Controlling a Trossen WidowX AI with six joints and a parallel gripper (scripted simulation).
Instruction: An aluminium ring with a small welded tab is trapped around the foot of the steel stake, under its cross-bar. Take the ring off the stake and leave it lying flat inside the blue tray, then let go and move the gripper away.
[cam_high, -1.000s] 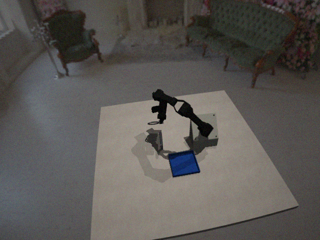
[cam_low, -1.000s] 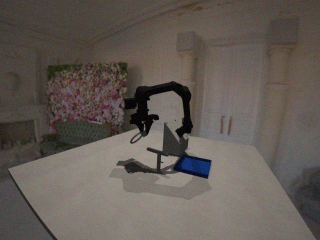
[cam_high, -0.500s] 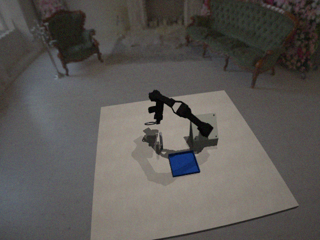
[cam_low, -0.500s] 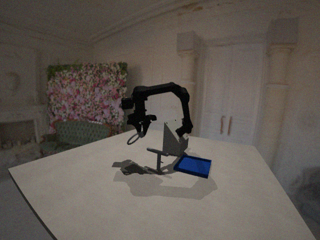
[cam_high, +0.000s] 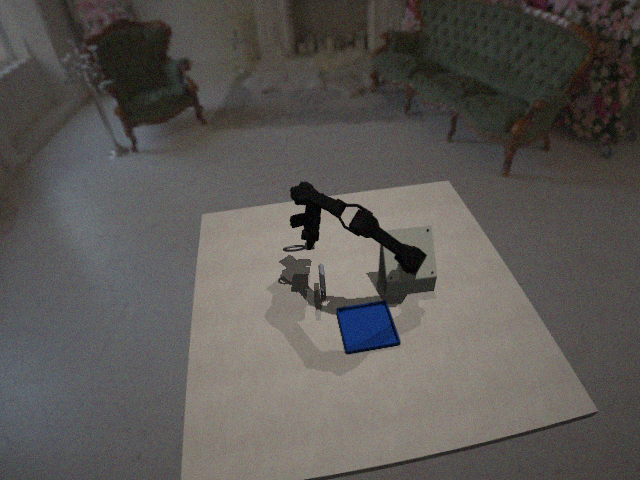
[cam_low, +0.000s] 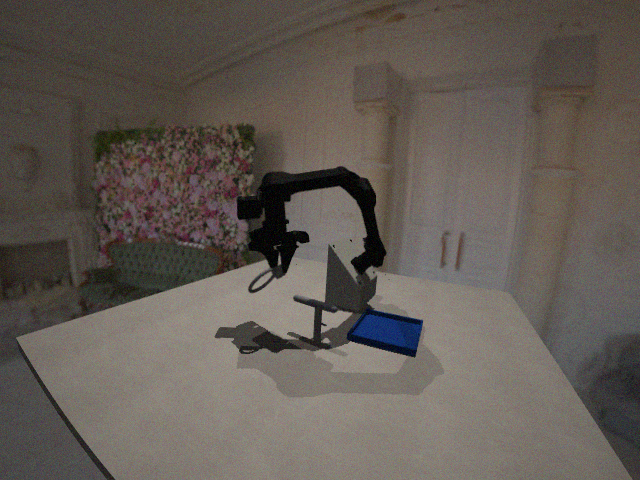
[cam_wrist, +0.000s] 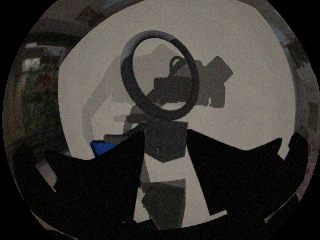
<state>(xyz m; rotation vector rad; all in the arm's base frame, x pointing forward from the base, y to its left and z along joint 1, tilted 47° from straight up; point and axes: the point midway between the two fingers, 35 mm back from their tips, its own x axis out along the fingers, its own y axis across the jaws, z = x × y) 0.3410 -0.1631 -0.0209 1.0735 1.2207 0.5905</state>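
The aluminium ring is 5 cm ahead of my gripper tip, 1 cm to the right of it and 1 cm below it. The rest, counted from my gripper tip: blue tray 28 cm to the left, 17 cm below, 15 cm behind.
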